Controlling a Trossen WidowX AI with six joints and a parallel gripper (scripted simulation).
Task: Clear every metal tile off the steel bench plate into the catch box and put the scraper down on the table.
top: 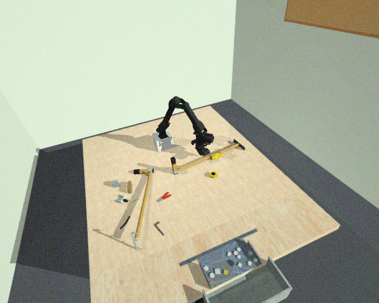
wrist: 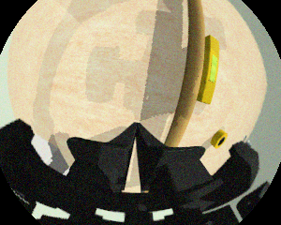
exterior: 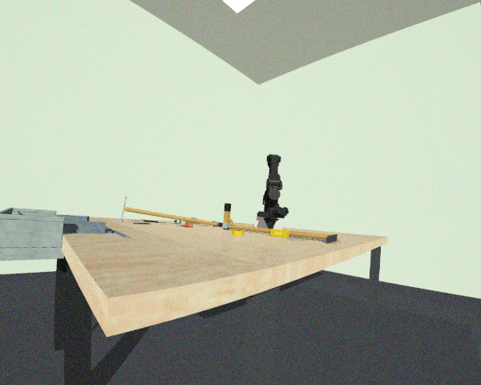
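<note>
Now: the long scraper 60 mm ahead of my gripper tip, 30 mm to the left of it and 50 mm above it. From my gripper tip the other things lie so: yellow spirit level (90 mm ahead, 90 mm to the left, 10 mm above); then yellow tape roll (230 mm ahead, 50 mm to the right); then wooden block (10 mm behind, 590 mm to the right, 10 mm above).
</note>
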